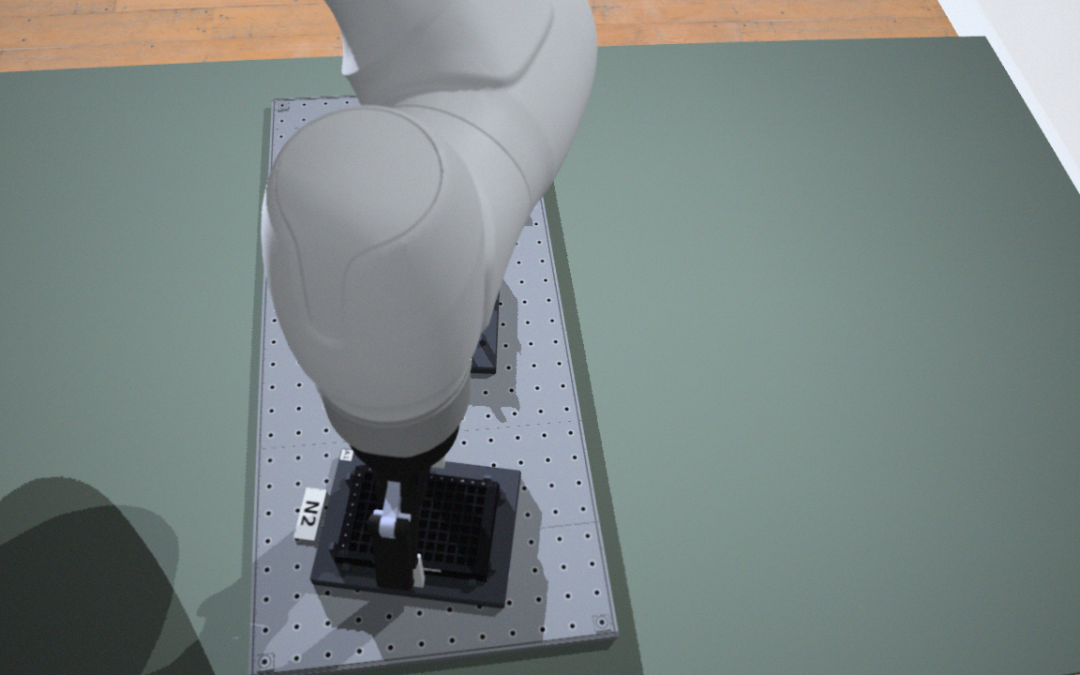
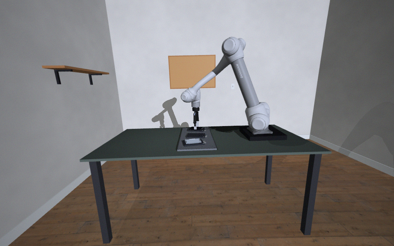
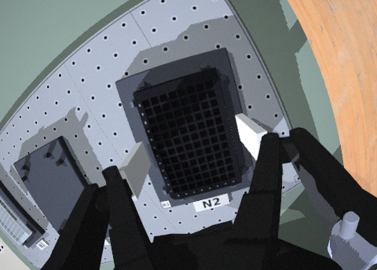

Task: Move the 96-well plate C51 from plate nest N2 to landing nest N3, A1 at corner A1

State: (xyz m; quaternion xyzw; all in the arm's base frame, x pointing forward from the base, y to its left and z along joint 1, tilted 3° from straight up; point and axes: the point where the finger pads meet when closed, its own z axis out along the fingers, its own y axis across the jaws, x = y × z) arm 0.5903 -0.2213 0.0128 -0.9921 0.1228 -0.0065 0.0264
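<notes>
The black 96-well plate C51 lies 30 mm below my hand. The rest, counted from my hand: plate nest N2 (40 mm below); then N2 label (90 mm behind, 40 mm below, 20 mm to the left); then landing nest N3 (220 mm to the left, 40 mm below, 10 mm ahead).
</notes>
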